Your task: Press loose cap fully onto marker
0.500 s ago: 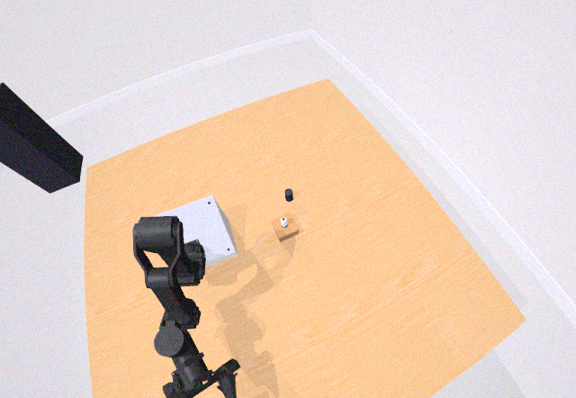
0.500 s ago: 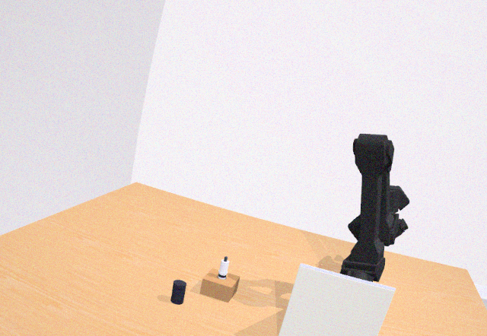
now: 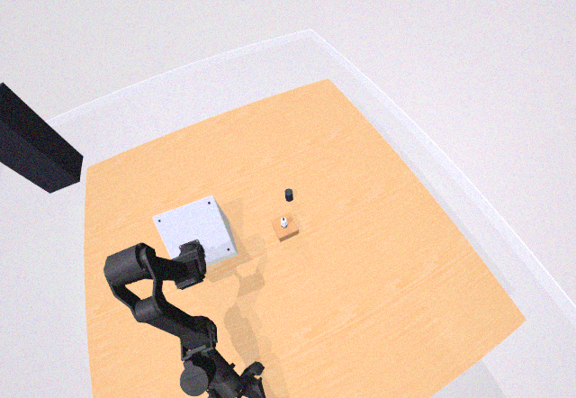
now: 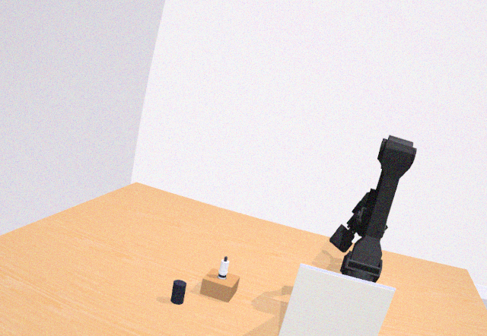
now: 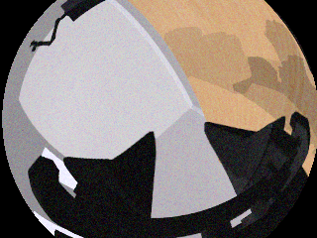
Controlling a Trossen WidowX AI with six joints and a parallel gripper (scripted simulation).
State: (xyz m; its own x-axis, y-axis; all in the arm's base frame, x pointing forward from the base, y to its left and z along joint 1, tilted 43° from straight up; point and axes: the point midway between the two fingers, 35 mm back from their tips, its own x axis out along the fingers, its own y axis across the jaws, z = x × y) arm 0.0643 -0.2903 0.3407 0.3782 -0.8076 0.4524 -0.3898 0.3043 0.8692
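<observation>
Right now my gripper tip is 280 mm short of the dark marker cap, 570 mm to the right of it and 100 mm above it. Round my gripper tip: brown holder block: 220 mm ahead, 470 mm to the left, 110 mm below.
</observation>
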